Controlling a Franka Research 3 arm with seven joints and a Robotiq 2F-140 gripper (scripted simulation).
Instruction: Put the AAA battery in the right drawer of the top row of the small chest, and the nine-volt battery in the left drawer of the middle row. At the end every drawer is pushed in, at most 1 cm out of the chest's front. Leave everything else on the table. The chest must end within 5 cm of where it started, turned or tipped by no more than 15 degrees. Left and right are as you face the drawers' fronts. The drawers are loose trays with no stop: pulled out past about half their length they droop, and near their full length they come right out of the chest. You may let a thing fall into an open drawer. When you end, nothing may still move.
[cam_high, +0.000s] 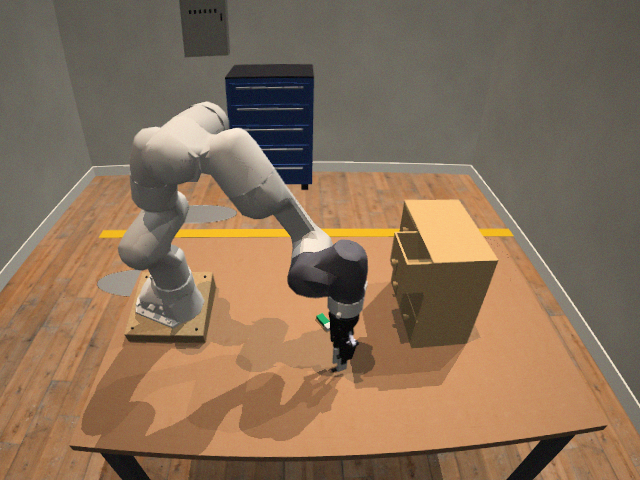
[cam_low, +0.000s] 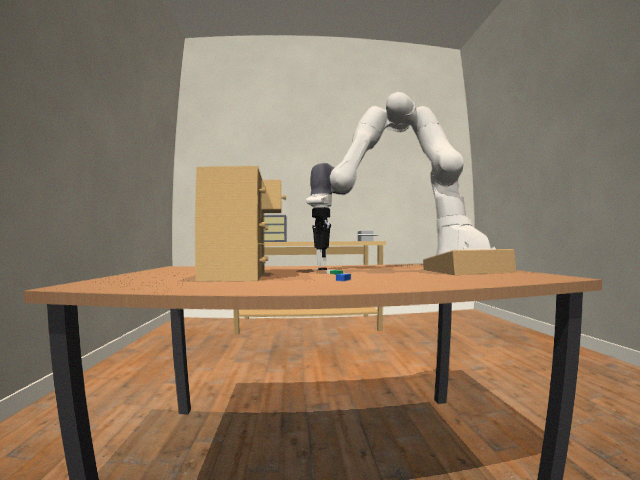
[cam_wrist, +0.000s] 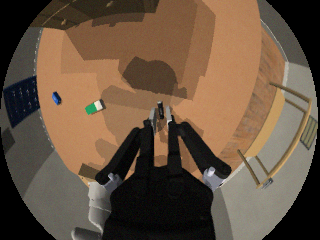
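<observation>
The thin black AAA battery is 50 mm below my hand. Also, from my hand: green-and-white AAA battery: 170 mm to the left, 60 mm behind, 40 mm below; blue nine-volt battery: 360 mm to the left, 100 mm behind, 40 mm below.
</observation>
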